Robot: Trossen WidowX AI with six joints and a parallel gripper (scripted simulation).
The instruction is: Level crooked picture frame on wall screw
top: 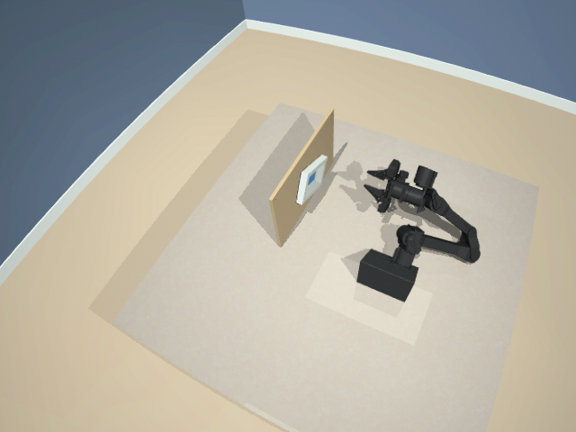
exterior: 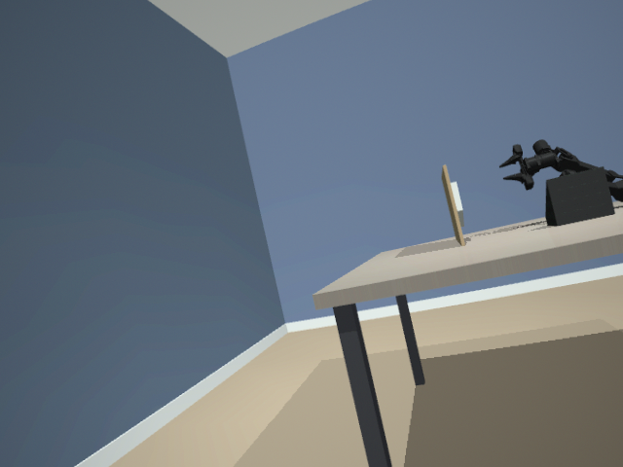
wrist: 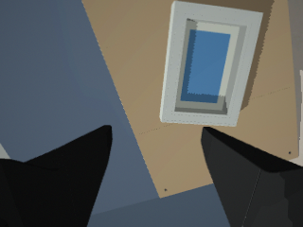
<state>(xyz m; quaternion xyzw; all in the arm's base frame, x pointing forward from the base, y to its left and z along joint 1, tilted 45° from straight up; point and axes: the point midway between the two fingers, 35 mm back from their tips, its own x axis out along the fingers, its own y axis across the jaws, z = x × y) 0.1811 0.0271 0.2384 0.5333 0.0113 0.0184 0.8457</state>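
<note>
Now: gripper tip 21 cm short of the picture frame, 9 cm above it and 3 cm to the right of it. From my gripper tip the other things lie so: board: 22 cm ahead, 9 cm below, 3 cm to the left.
</note>
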